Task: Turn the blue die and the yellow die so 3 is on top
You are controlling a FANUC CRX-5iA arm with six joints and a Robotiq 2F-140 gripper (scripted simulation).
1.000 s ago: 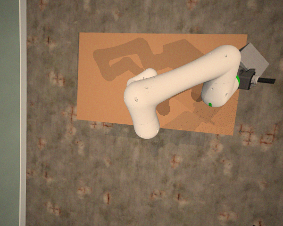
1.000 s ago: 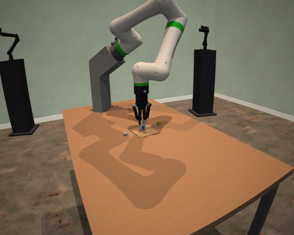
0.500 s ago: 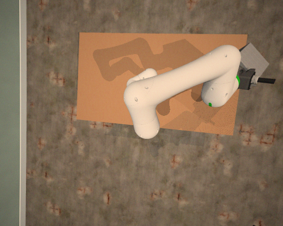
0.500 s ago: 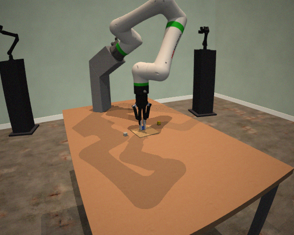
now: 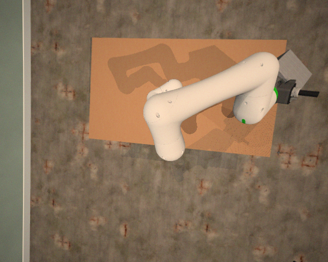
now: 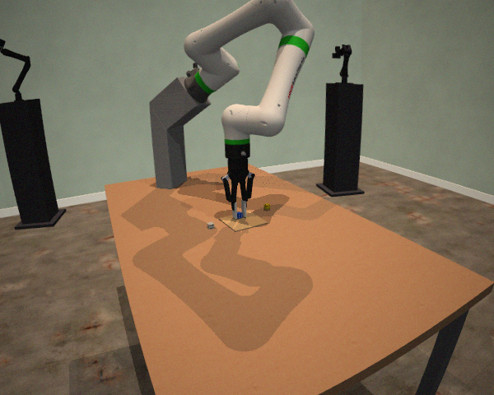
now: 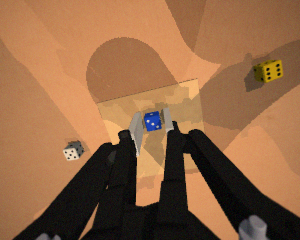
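Right now the blue die is 3 cm below my hand. Also, from my hand: yellow die (7 cm behind, 13 cm to the left, 3 cm below); white die (6 cm ahead, 12 cm to the right, 3 cm below); tan mat (3 cm ahead, 1 cm to the left, 4 cm below).
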